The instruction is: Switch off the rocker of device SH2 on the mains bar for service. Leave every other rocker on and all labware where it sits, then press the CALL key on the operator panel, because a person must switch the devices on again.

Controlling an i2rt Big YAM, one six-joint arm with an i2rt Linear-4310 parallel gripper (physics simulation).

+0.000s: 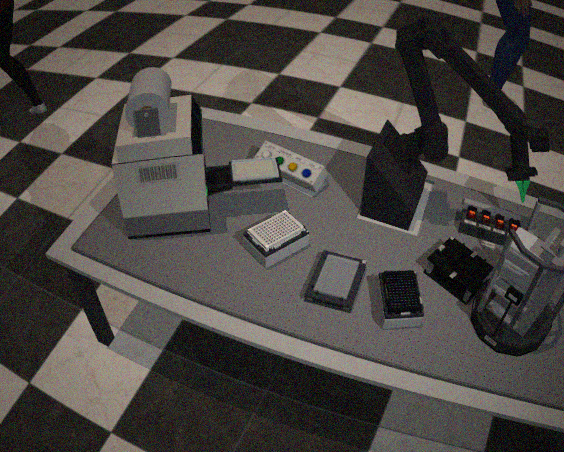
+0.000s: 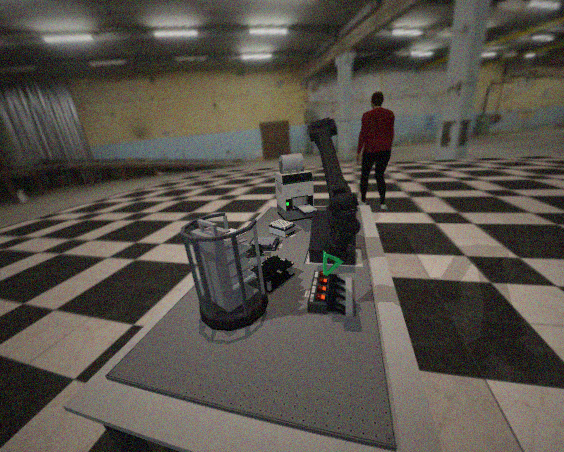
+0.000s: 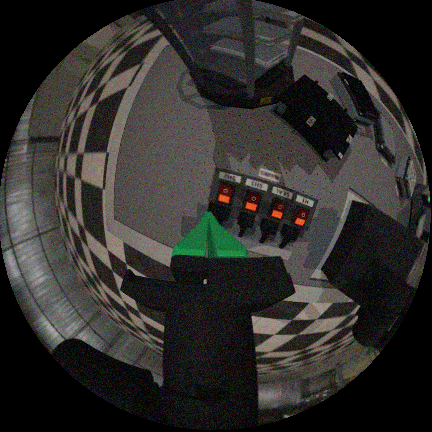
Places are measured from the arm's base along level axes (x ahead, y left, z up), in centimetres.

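Pixels of known places: gripper, between the fingertips: [image 1: 522, 202] [image 2: 325, 275] [image 3: 207, 215]; arm's base, origin of its link: [image 1: 398, 152] [image 3: 379, 282].
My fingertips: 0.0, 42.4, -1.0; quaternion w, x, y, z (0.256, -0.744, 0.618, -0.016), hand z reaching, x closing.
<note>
For each thing: its top centre in the pictures, then the offset to it from my fingertips, as dx, dy, dz. "*": a spot on its surface instead.
- SH2 rocker, centre of its top: [image 3: 224, 194] [image 1: 514, 226] [image 2: 320, 295] +1.7, +0.0, -8.7
- SH1, centre of its top: [image 3: 252, 201] +2.2, -5.0, -8.7
- SEAL, centre of its top: [image 3: 278, 210] +2.7, -10.0, -8.7
- H1, centre of its top: [image 3: 302, 217] +3.2, -14.9, -8.7
- operator panel, a spot on its surface: [image 1: 320, 182] * +11.3, -62.5, -10.9
- black nest block, centre of its top: [image 3: 328, 107] [image 1: 463, 258] [image 2: 270, 263] +25.6, -13.3, -6.4
- white plate, centre of its top: [image 1: 276, 228] [image 2: 281, 222] +38.4, -63.0, -7.0
- grey-topped tray, centre of its top: [image 1: 337, 275] [image 2: 263, 240] +42.9, -43.2, -10.5
- black rack, centre of its top: [image 1: 402, 289] [image 2: 248, 248] +42.7, -25.6, -7.0
- large device, a spot on its surface: [image 1: 165, 195] * +48.6, -91.0, +0.9
The mains bar [image 1: 479, 232] [image 2: 313, 306] [image 3: 238, 194] carries a row of rockers. The SH2 rocker [image 1: 514, 225] [image 2: 320, 297] [image 3: 224, 194] is at the end farthest from the arm's base. SH1 [image 3: 252, 201], SEAL [image 3: 277, 210] and H1 [image 3: 301, 217] follow toward the base. All show a lit orange half, the same way round. My gripper [image 1: 523, 199] [image 2: 326, 273] [image 3: 207, 215] is shut and empty, with its green tips above the bar's cable side near the SH2 end, apart from the rockers. The operator panel [image 1: 320, 182] has green, yellow and blue keys; its lettering is unreadable.
A caged plate hotel [image 1: 518, 345] [image 2: 232, 320] stands beside the bar. A black nest block [image 1: 457, 267] [image 3: 320, 120] lies near it. A white plate [image 1: 277, 231], a grey-topped tray [image 1: 338, 276] and a black rack [image 1: 401, 293] sit along the table, with a large device [image 1: 165, 195] at the far end.
</note>
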